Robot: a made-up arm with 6 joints.
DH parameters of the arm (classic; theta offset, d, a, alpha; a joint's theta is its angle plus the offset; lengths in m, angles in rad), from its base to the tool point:
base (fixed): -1.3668 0 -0.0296 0
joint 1: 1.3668 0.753 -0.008 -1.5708
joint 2: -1.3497 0 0.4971 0
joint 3: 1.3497 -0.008 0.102 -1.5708
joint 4: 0 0.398 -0.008 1.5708
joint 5: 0 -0.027 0.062 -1.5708
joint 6: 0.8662 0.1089 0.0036 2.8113
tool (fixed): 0.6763 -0.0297 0 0
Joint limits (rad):
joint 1: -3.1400..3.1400
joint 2: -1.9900..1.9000
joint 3: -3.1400..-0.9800
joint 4: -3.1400..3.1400
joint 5: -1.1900..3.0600
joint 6: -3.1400..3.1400
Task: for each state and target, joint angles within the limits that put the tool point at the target. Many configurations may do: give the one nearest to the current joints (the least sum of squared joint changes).
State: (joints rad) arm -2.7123 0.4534 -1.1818 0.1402 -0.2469 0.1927
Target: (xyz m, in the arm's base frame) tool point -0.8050 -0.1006 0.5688
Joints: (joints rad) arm -2.9153 0.8931 -1.3112 0.1350 -0.2312 0.1881
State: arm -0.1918 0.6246 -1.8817 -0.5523 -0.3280 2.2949
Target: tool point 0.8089 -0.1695 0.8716
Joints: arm -0.2703 0.5695 -1.3564 -0.5895 -0.2933 2.2886
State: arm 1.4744 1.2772 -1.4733 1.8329 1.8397 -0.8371
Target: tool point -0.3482 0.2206 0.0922
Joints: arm 2.2343 1.8082 -1.3967 1.8316 1.7741 -0.8480
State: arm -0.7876 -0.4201 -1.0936 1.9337 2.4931 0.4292
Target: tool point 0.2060 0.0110 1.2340
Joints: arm -0.6086 -0.4679 -0.9800 1.3143 2.5749 0.3870
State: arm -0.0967 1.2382 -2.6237 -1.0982 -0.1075 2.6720
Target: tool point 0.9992 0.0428 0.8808
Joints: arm -0.0691 1.2506 -2.6642 -1.1740 -0.4297 2.6802
